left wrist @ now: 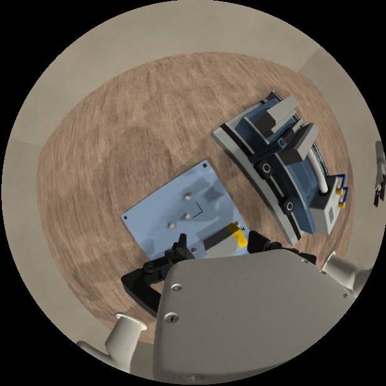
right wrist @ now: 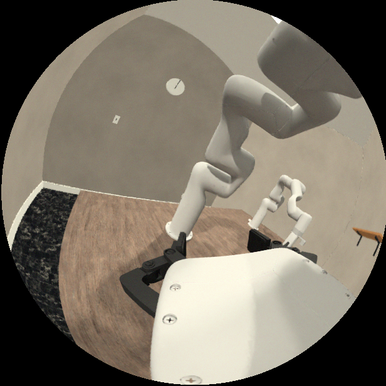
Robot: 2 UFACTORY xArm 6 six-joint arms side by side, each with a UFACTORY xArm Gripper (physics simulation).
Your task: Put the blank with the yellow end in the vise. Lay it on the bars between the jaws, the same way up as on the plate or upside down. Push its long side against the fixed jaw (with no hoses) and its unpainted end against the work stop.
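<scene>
The blank with the yellow end point(left wrist: 225, 243) lies on the blue plate point(left wrist: 150, 212), its yellow end towards the vise. My left gripper point(left wrist: 218, 243) is open above the plate, with the blank showing between its fingertips; the lower part of the blank is hidden behind the gripper body. The vise point(left wrist: 255, 175) stands beside the plate at the upper right of the left wrist view, with two grey jaws point(left wrist: 277, 116) point(left wrist: 301, 143) apart and a hose at its lower right side. My right gripper point(right wrist: 218, 241) is open and empty, far from the plate and vise.
Small round pins point(left wrist: 187, 197) and a black corner mark stand out on the plate. A grey block with yellow fittings and blue hoses point(left wrist: 327, 212) sits at the vise's end. The right arm's gripper shows at the left wrist view's right edge. Another arm point(right wrist: 192, 200) stands in the right wrist view.
</scene>
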